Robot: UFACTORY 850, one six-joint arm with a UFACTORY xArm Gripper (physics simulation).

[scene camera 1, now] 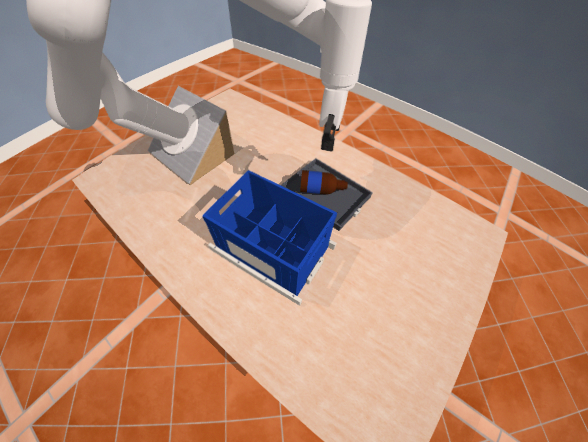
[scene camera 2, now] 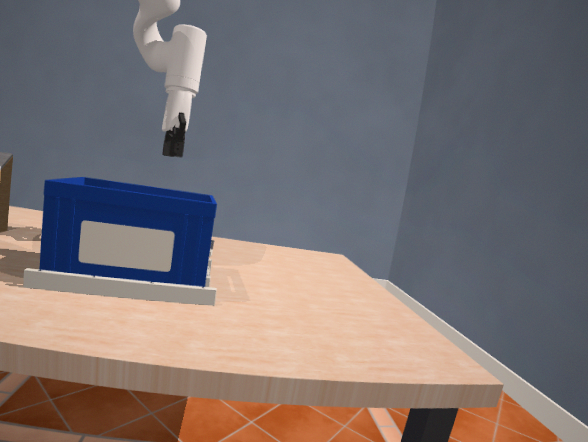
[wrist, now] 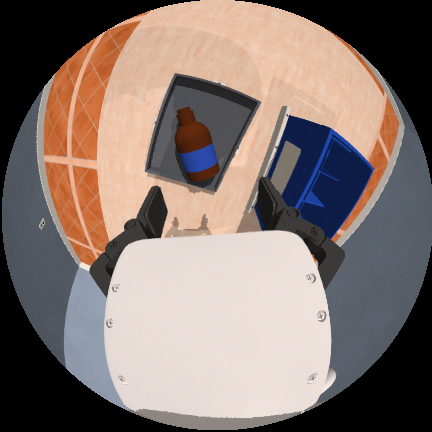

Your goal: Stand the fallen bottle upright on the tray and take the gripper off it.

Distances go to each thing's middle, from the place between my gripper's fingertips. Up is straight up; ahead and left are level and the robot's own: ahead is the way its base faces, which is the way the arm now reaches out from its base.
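Pale rail (scene camera 2: 45,280): my gripper 230 mm above it, 350 mm to the left of it, 30 mm past it.
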